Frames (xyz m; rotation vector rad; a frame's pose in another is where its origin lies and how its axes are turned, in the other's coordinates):
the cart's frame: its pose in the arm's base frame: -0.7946 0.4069 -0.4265 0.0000 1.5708 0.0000
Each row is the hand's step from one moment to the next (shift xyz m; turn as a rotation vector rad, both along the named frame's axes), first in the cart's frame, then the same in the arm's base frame.
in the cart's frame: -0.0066 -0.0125 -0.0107 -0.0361 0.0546 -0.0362
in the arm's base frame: -0.0107 -0.0125 0.0066 -0.0362 0.0546 0.0361
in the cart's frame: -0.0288 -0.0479 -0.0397 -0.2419 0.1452 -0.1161
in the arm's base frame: -0.0397 -0.0479 0.0288 -0.1161 0.1452 0.2419
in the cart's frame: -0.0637 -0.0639 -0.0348 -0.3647 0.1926 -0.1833
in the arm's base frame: -0.0348 -0.0639 0.0637 -0.1833 0.1926 0.3647
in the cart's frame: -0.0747 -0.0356 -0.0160 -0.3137 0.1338 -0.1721
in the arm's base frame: -0.0160 -0.0356 0.0747 -0.1721 0.1338 0.3137
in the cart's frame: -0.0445 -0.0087 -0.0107 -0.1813 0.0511 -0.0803
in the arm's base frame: -0.0107 -0.0087 0.0445 -0.0803 0.0511 0.1813
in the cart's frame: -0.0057 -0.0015 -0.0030 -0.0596 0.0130 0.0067
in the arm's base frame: -0.0030 -0.0015 0.0057 0.0067 0.0130 0.0596
